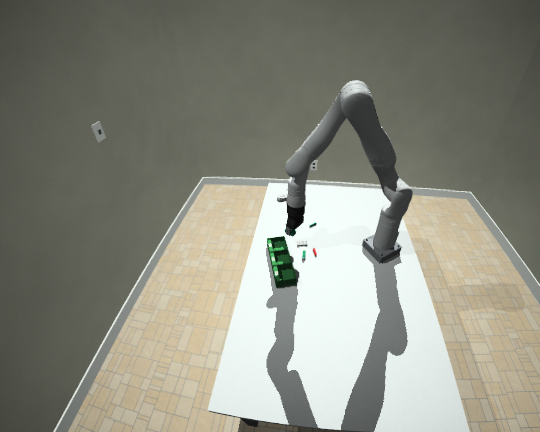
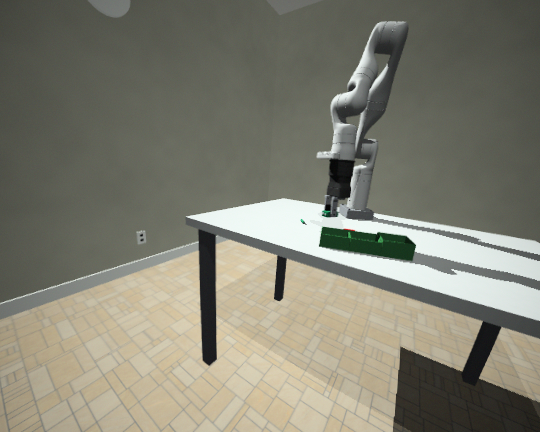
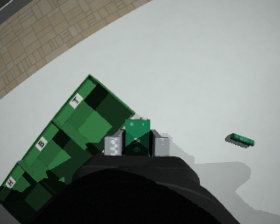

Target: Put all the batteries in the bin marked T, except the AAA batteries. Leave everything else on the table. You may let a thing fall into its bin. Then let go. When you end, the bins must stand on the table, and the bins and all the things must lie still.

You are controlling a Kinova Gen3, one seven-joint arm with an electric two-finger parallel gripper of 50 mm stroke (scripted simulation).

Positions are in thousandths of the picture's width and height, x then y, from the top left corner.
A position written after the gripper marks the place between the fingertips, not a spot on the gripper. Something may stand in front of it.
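Note:
A green bin tray appears at (image 2: 656, 559) and again at (image 1: 518, 589), while a green block-shaped battery can be seen at (image 3: 491, 583). The gripper itself is visible at (image 2: 610, 499) and at (image 3: 491, 618).

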